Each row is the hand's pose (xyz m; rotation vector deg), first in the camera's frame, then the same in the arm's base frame.
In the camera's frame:
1: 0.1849 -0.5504 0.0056 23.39 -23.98 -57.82
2: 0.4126 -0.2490 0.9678 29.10 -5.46 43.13
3: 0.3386 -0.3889 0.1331 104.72 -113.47 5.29
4: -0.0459 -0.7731 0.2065 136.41 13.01 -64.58
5: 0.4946 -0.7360 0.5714 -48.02 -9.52 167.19
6: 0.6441 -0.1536 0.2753 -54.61 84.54 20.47
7: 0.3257 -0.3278 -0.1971 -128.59 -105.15 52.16
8: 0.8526 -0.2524 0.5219 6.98 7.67 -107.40
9: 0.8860 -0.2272 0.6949 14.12 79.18 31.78
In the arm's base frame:
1: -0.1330 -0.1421 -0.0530 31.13 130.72 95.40
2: 0.2729 0.6287 0.5034 -65.50 -64.32 -55.52
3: -0.0489 -0.0897 0.1839 -79.08 -140.13 80.65
4: -0.1257 0.1353 -0.3103 67.49 -147.31 15.15
5: -0.2750 0.4411 0.2472 -80.35 71.93 16.36
6: 0.0170 -0.0566 0.5882 4.62 34.83 -123.20
7: -0.0929 -0.4181 0.1277 120.88 -68.52 10.80
8: -0.0983 0.2019 0.7726 -31.47 91.21 96.03
9: -0.0442 0.3516 0.8522 10.41 -19.83 -82.20

